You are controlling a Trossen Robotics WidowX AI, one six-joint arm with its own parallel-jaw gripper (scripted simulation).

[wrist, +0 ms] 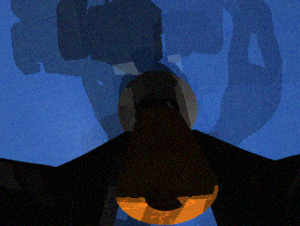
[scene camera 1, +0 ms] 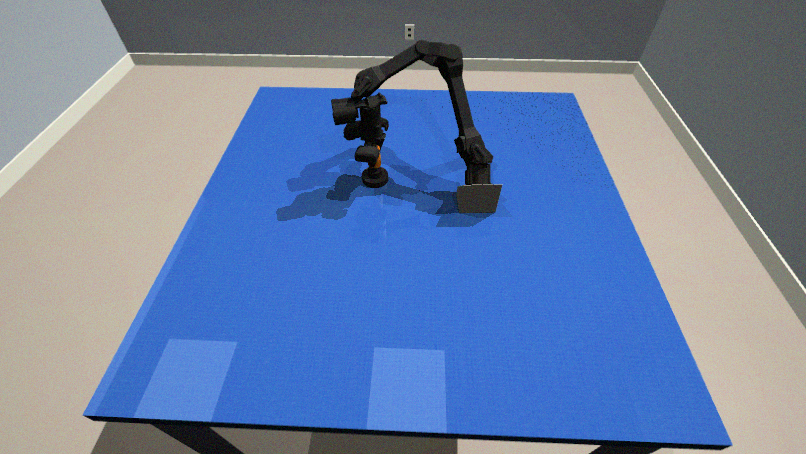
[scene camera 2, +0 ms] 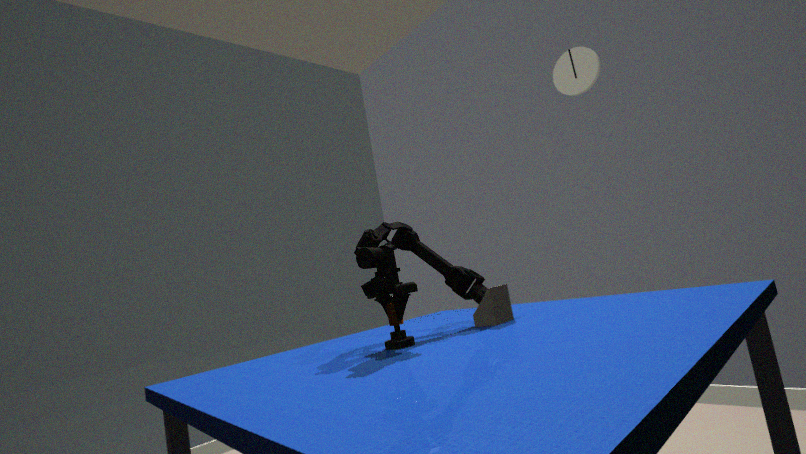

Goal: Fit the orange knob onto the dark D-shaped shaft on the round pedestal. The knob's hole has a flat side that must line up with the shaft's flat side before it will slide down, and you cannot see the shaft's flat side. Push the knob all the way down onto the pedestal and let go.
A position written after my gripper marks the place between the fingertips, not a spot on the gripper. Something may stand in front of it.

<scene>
My gripper (scene camera 2: 396, 321) holds an orange knob. I also see a dark round pedestal (wrist: 153, 88).
My gripper shows as well in the wrist view (wrist: 160, 136) and in scene camera 1 (scene camera 1: 374, 161).
</scene>
